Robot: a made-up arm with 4 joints.
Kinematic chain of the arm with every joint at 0, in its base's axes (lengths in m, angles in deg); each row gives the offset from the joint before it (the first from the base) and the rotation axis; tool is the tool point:
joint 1: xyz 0 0 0.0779 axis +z
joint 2: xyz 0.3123 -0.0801 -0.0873 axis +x
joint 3: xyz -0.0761 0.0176 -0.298 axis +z
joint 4: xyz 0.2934 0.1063 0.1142 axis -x
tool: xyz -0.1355 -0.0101 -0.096
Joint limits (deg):
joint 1: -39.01..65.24
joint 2: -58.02..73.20
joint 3: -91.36..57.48
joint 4: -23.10..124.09
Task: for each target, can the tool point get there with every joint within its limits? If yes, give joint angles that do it. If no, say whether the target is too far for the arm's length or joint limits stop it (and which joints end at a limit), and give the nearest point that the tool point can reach.
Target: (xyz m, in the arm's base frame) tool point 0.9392 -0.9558 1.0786
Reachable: no: too far | nearest point 0.3755 -0.3821 -0.0339 | short by 1.373 m
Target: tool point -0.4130 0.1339 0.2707
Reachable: no: joint limits stop it (at a limit: joint 1, joint 2, joint 3, joint 4) | nearest point -0.1389 0.2926 0.1244 | short by 0.349 m
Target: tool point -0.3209 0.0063 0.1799
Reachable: no: joint limits stop it (at a limit: joint 1, joint 2, joint 3, joint 4) | nearest point -0.1389 0.2926 0.1244 | short by 0.344 m
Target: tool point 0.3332 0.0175 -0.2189
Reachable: yes | joints -9.34 62.11 -63.91 54.12
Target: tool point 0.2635 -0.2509 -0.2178
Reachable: yes | joints -5.71 -2.90 -76.72 64.91
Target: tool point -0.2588 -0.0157 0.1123
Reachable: no: joint limits stop it (at a limit: joint 1, joint 3, joint 4) | nearest point -0.1402 0.2932 0.1209 | short by 0.331 m
